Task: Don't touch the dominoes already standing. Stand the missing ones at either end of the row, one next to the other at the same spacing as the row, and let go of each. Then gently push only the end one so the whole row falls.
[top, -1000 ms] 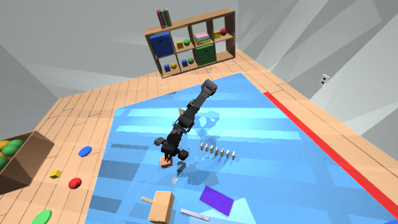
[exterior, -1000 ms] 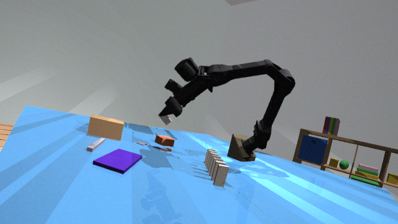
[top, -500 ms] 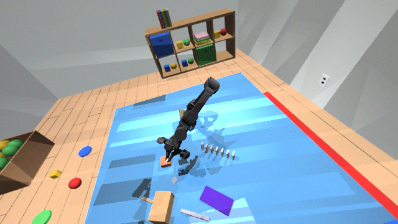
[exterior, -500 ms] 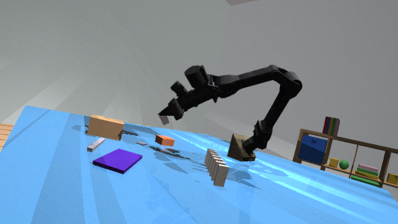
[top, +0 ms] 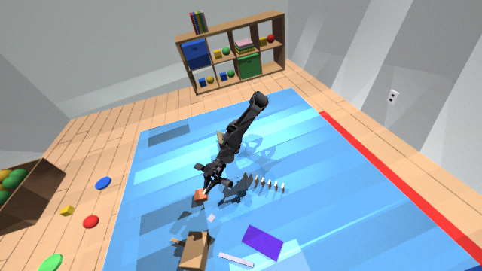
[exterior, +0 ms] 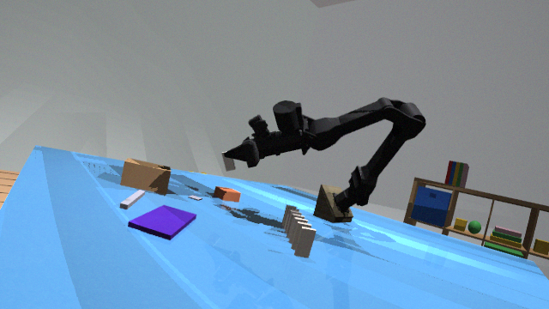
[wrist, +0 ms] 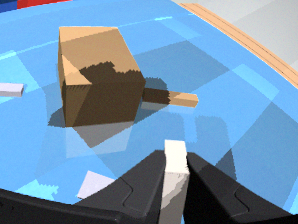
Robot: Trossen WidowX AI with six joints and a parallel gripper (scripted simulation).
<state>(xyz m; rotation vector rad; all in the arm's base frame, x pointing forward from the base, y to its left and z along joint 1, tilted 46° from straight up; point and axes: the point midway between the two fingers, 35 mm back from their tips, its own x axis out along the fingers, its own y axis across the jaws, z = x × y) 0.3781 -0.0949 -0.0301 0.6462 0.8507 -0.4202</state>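
Now: gripper tip 50 mm short of the small grey tile and 130 mm above it. Round my gripper tip: orange block 70 mm behind, 60 mm to the right, 120 mm below; tan box 180 mm ahead, 60 mm to the right, 100 mm below; grey bar 230 mm ahead, 90 mm to the left, 130 mm below.
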